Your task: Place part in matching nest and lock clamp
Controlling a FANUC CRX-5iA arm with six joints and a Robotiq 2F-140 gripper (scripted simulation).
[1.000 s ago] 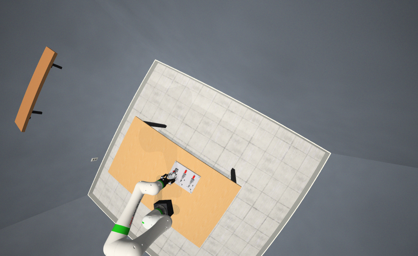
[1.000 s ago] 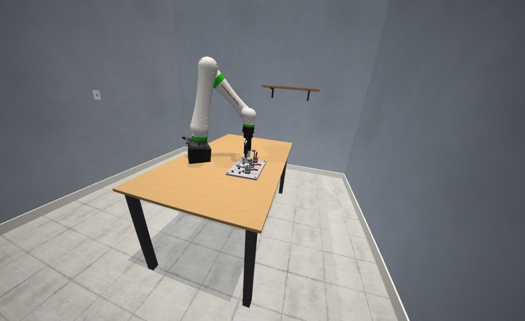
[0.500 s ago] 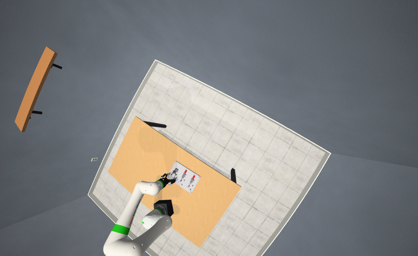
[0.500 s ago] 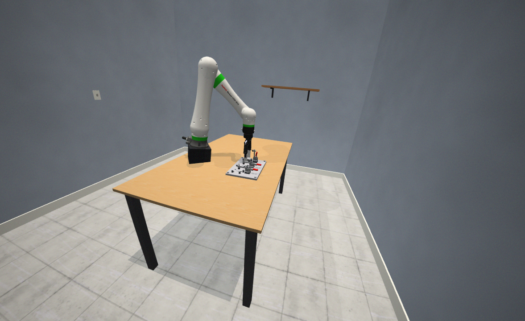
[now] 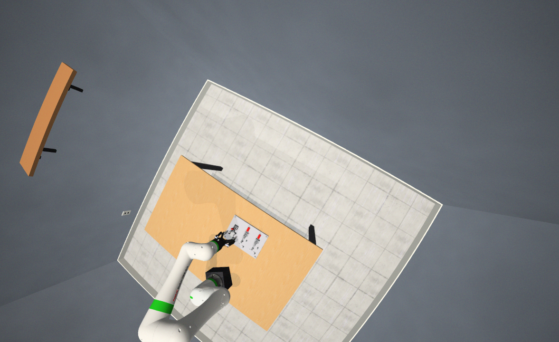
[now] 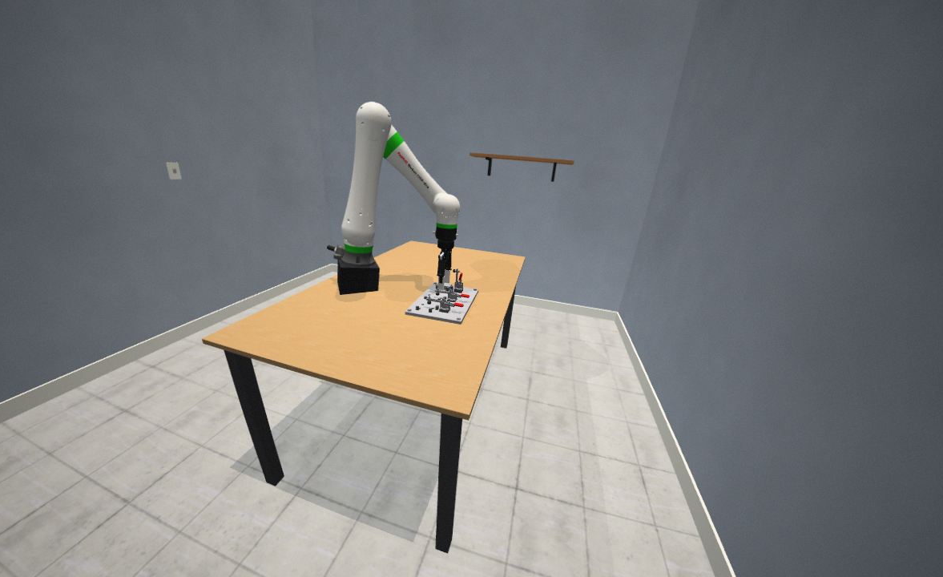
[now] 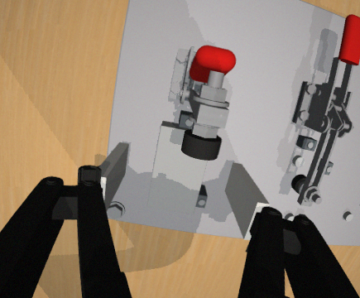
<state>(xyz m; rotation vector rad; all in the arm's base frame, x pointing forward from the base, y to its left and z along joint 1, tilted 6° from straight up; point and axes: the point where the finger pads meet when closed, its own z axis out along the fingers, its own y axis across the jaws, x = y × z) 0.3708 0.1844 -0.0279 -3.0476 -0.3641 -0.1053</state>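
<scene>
Right now the grey rectangular part is 3 cm below my hand. From my hand the other things lie so: fixture plate 7 cm ahead, 10 cm to the right, 5 cm below.
</scene>
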